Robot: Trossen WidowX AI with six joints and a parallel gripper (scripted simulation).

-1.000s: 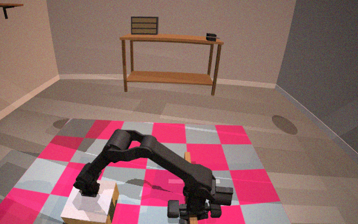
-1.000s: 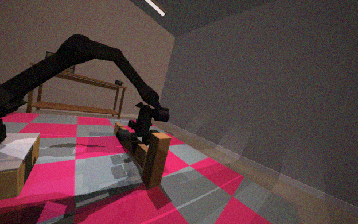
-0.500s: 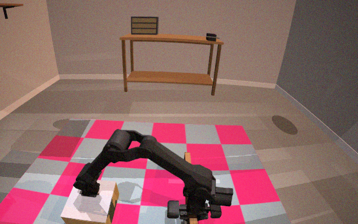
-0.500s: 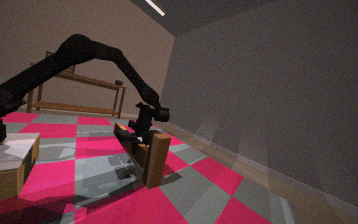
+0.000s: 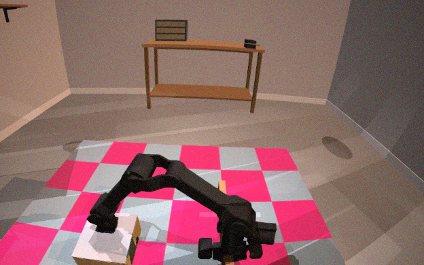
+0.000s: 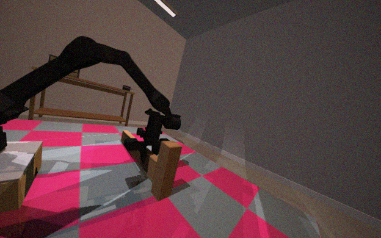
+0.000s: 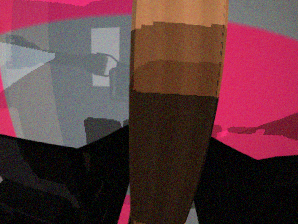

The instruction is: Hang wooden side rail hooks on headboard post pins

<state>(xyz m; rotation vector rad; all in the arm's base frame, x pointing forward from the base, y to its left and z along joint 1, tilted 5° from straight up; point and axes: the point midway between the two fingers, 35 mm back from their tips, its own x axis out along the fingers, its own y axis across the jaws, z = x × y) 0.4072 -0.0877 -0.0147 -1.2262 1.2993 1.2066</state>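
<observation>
The wooden headboard post lies 13 cm to the right of my gripper tip and 4 cm above it.
</observation>
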